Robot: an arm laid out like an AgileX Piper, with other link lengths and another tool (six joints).
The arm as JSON. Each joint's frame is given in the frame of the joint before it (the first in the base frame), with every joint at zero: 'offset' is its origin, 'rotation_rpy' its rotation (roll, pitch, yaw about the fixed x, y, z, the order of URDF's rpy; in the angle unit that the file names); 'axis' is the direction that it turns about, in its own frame. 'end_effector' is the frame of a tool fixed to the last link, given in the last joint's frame.
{
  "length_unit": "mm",
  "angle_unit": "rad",
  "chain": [
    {
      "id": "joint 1",
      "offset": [
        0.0,
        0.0,
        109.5
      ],
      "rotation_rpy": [
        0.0,
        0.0,
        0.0
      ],
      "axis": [
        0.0,
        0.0,
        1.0
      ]
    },
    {
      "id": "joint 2",
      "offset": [
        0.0,
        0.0,
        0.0
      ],
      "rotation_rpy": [
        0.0,
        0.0,
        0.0
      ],
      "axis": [
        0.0,
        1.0,
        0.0
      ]
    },
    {
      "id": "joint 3",
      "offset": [
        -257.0,
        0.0,
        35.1
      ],
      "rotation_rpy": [
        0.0,
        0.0,
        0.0
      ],
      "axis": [
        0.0,
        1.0,
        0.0
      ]
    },
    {
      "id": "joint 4",
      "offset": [
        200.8,
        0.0,
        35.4
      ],
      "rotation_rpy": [
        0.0,
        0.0,
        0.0
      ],
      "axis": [
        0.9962,
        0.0,
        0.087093
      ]
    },
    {
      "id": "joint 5",
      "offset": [
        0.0,
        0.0,
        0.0
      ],
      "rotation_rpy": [
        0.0,
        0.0,
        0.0
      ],
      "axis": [
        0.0,
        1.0,
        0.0
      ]
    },
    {
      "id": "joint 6",
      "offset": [
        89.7,
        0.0,
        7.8
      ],
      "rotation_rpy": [
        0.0,
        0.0,
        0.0
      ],
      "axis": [
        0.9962,
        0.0,
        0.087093
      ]
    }
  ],
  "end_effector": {
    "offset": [
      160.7,
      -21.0,
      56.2
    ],
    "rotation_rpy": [
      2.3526,
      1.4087,
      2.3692
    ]
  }
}
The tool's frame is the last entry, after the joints.
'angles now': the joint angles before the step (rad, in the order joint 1, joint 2, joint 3, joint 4, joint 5, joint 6). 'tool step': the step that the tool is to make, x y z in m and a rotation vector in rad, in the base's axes. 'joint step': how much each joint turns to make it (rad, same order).
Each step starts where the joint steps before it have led.
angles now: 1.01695 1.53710 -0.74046 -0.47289 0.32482 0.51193
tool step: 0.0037 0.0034 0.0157 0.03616 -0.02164 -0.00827
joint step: -0.00025 -0.02996 -0.01640 -0.00395 0.00642 0.01004
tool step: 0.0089 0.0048 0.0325 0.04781 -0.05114 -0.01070
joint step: 0.00045 -0.04996 -0.05461 -0.00939 0.04190 0.00080
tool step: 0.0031 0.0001 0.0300 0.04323 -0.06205 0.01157
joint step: -0.00015 -0.06524 -0.01441 -0.02991 0.01125 -0.00214
